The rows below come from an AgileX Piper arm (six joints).
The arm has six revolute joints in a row. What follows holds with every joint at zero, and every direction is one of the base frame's.
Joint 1 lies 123 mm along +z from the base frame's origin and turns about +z.
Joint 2 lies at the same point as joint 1 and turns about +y.
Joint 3 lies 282.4 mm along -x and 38.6 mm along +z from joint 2 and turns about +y.
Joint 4 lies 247.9 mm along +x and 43.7 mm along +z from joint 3 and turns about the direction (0.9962, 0, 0.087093).
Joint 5 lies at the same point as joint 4 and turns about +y.
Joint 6 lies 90.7 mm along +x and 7.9 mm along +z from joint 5 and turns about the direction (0.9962, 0, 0.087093).
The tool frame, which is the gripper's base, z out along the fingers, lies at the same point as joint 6; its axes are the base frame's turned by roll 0, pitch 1.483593 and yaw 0 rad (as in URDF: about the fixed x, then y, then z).
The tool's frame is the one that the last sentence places.
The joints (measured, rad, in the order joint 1, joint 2, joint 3, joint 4, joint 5, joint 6), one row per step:
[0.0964 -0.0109 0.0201 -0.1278 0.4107 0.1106]
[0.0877 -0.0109 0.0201 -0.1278 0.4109 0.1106]
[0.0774 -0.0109 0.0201 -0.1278 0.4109 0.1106]
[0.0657 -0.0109 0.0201 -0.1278 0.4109 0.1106]
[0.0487 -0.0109 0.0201 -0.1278 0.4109 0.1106]
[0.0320 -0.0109 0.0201 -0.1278 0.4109 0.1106]
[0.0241 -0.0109 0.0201 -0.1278 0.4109 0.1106]
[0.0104 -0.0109 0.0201 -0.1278 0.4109 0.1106]
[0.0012 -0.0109 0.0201 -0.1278 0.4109 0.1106]
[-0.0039 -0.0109 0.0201 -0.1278 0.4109 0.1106]
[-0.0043 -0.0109 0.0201 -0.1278 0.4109 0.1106]
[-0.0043 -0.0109 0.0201 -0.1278 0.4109 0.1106]
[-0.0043 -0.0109 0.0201 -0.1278 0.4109 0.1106]
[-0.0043 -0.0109 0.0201 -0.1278 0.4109 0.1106]
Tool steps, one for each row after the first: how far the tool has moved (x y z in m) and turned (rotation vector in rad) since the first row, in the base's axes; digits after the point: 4 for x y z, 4 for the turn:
[0.0000 -0.0005 0.0000 0.0000 0.0002 -0.0087]
[0.0000 -0.0010 0.0000 0.0000 0.0002 -0.0190]
[0.0000 -0.0016 0.0000 0.0000 0.0002 -0.0307]
[0.0000 -0.0025 0.0000 0.0000 0.0002 -0.0477]
[-0.0001 -0.0033 0.0000 0.0000 0.0002 -0.0644]
[-0.0001 -0.0037 0.0000 0.0000 0.0002 -0.0723]
[-0.0002 -0.0044 0.0000 0.0000 0.0002 -0.0860]
[-0.0002 -0.0049 0.0000 0.0000 0.0002 -0.0952]
[-0.0002 -0.0052 0.0000 0.0000 0.0002 -0.1003]
[-0.0002 -0.0052 0.0000 0.0000 0.0002 -0.1007]
[-0.0002 -0.0052 0.0000 0.0000 0.0002 -0.1007]
[-0.0002 -0.0052 0.0000 0.0000 0.0002 -0.1007]
[-0.0002 -0.0052 0.0000 0.0000 0.0002 -0.1007]

